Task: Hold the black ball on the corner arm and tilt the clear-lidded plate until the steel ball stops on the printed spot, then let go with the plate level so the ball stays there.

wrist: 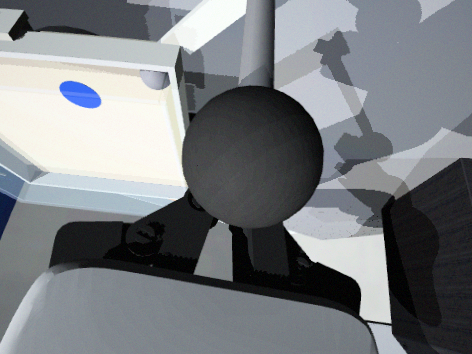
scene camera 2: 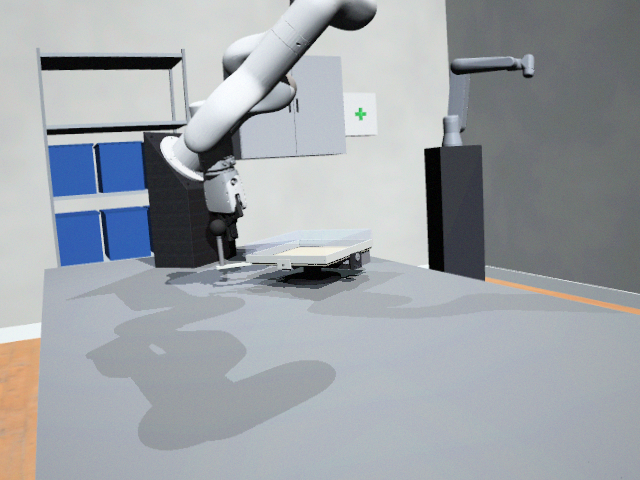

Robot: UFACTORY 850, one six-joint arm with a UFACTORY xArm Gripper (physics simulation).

Labels:
The same spot on a clear-lidded plate: (wrist: 101, 123) is (scene camera 2: 263, 242).

